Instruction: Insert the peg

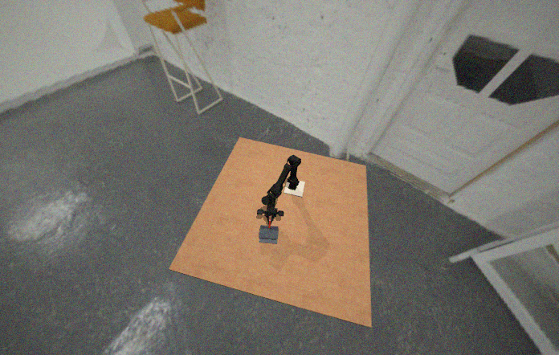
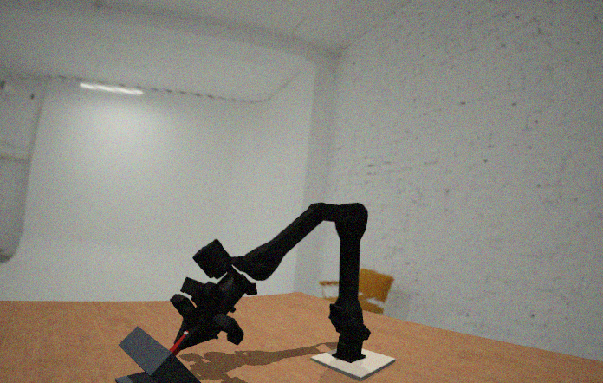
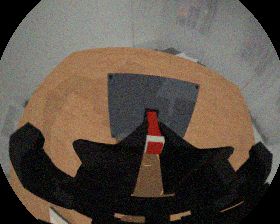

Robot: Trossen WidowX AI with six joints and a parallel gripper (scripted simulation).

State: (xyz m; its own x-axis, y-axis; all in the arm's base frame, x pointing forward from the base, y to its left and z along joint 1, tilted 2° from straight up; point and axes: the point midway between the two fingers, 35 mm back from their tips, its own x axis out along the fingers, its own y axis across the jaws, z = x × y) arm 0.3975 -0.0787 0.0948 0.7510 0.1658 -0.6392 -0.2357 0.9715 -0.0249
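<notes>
The grey sloped panel is 4 cm ahead of my gripper tip, 3 cm below it and 1 cm to the left of it. From my gripper tip the other things lie so: red peg (1 cm behind, 1 cm above).
</notes>
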